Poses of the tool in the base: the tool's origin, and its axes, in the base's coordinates. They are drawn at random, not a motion.
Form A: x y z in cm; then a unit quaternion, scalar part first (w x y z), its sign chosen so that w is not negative.
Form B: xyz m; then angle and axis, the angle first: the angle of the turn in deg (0 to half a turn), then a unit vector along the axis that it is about. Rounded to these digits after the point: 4 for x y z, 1 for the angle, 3 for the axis.
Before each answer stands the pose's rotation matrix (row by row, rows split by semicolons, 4 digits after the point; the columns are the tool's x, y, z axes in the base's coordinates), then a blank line. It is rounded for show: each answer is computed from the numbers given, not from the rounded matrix.
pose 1, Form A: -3.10 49.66 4.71 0.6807 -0.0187 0.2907 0.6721
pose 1, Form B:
-0.0725 -0.9259 0.3706; 0.9042 0.0958 0.4162; -0.4209 0.3653 0.8303

-0.0310 0.4966 0.0471 94.2 -0.026 0.397 0.918
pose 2, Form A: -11.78 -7.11 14.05 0.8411 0.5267 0.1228 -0.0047
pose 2, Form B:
0.9698 0.1373 0.2016; 0.1215 0.4451 -0.8872; -0.2115 0.8849 0.4150

-0.1178 -0.0711 0.1405 65.5 0.974 0.227 -0.009
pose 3, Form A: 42.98 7.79 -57.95 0.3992 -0.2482 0.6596 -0.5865
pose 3, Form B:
-0.5581 0.1408 0.8177; -0.7957 0.1888 -0.5755; -0.2355 -0.9719 0.0067

0.4298 0.0779 -0.5795 132.9 -0.271 0.719 -0.640
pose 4, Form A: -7.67 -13.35 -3.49 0.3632 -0.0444 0.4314 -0.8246
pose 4, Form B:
-0.7322 0.5607 0.3866; -0.6373 -0.3639 -0.6792; -0.2402 -0.7437 0.6238

-0.0767 -0.1335 -0.0349 137.4 -0.048 0.463 -0.885
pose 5, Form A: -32.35 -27.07 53.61 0.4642 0.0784 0.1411 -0.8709
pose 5, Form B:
-0.5567 0.8307 -0.0056; -0.7864 -0.5292 -0.3186; -0.2676 -0.1730 0.9479

-0.3235 -0.2707 0.5361 124.7 0.089 0.159 -0.983
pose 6, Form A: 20.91 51.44 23.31 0.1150 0.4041 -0.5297 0.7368
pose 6, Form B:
-0.6469 -0.5976 0.4737; -0.2586 -0.4124 -0.8735; 0.7173 -0.6876 0.1122

0.2091 0.5144 0.2331 166.8 0.407 -0.533 0.742
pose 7, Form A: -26.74 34.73 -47.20 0.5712 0.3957 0.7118 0.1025
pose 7, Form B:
-0.0343 0.4462 0.8943; 0.6804 0.6658 -0.3061; -0.7320 0.5980 -0.3265

-0.2674 0.3473 -0.4720 110.3 0.482 0.867 0.125
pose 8, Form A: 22.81 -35.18 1.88 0.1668 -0.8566 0.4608 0.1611
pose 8, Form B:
0.5234 -0.8433 -0.1223; -0.7358 -0.5196 0.4343; -0.4298 -0.1373 -0.8924

0.2281 -0.3518 0.0188 160.8 -0.869 0.467 0.163
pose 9, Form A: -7.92 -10.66 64.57 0.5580 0.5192 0.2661 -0.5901
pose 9, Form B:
0.1619 0.9349 -0.3158; -0.3822 -0.2356 -0.8935; -0.9098 0.2654 0.3192

-0.0792 -0.1066 0.6457 112.2 0.626 0.321 -0.711
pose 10, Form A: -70.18 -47.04 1.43 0.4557 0.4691 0.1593 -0.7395
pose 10, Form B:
-0.1445 0.8235 -0.5486; -0.5245 -0.5339 -0.6632; -0.8390 0.1919 0.5091

-0.7018 -0.4704 0.0143 125.8 0.527 0.179 -0.831
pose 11, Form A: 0.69 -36.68 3.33 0.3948 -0.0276 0.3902 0.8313
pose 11, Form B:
-0.6867 -0.6780 0.2622; 0.6349 -0.3837 0.6706; -0.3540 0.6270 0.6939

0.0069 -0.3668 0.0333 133.5 -0.030 0.425 0.905
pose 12, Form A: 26.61 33.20 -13.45 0.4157 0.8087 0.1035 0.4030
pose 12, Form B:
0.6537 -0.1677 0.7379; 0.5025 -0.6329 -0.5890; 0.5658 0.7558 -0.3295

0.2661 0.3320 -0.1345 130.9 0.889 0.114 0.443
